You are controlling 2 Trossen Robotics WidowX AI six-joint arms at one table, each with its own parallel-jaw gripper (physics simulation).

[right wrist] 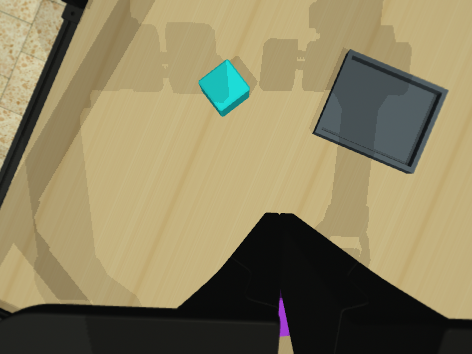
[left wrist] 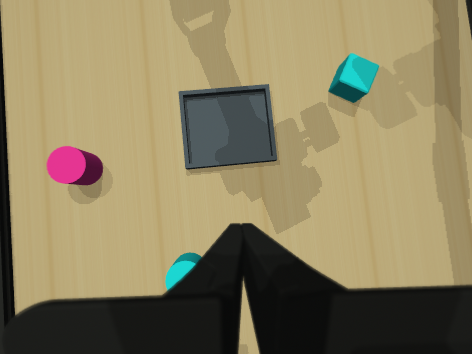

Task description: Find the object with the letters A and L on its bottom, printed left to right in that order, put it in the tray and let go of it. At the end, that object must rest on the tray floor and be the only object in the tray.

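Places are measured from the left arm's base along level axes (x ahead, y left, z up), in centimetres.
Pixels of known places: left gripper, fingertip midpoint: (left wrist: 240, 234); right gripper, fingertip midpoint: (right wrist: 277, 226).
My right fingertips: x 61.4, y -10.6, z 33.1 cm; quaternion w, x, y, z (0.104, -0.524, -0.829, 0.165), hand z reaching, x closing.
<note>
For each thing: its top centre in the pictures, then the offset to it from my right fingertips. Level surfaces: height alone.
- grey tray at its top centre: (right wrist: 381, 111) (left wrist: 227, 125) dx -16.2, dy +10.1, dz -34.1 cm
- cyan cube at its top centre: (right wrist: 224, 84) (left wrist: 360, 72) dx -9.7, dy -8.4, dz -31.4 cm
- magenta cylinder at its top centre: (left wrist: 66, 164) dx -21.9, dy +30.7, dz -30.5 cm
- cyan cylinder at its top centre: (left wrist: 185, 280) dx -36.8, dy +15.9, dz -30.4 cm
- purple object at its top centre: (right wrist: 283, 317) dx +11.4, dy +10.2, dz -31.4 cm
- wooden table at its surface level: dz -35.8 cm
A grey tray (left wrist: 183, 131) (right wrist: 364, 151) lies on the table with its floor bare. A cyan cube (left wrist: 356, 76) (right wrist: 224, 87) stands apart from the tray. A magenta cylinder (left wrist: 67, 165) stands on the other side of the tray in the left wrist view. A cyan cylinder (left wrist: 182, 274) is partly hidden behind my left gripper (left wrist: 241, 225), which is shut and empty. My right gripper (right wrist: 277, 226) is shut and empty; a purple object (right wrist: 283, 320) shows in part through the gap between its fingers' bases. The undersides of these objects are hidden, so no letters show.
The wooden table (left wrist: 125, 225) (right wrist: 165, 165) carries shadows of the arms. A black frame rail (right wrist: 37, 95) runs along the table's edge at the left of the right wrist view, with tiled floor (right wrist: 25, 55) beyond it.
</note>
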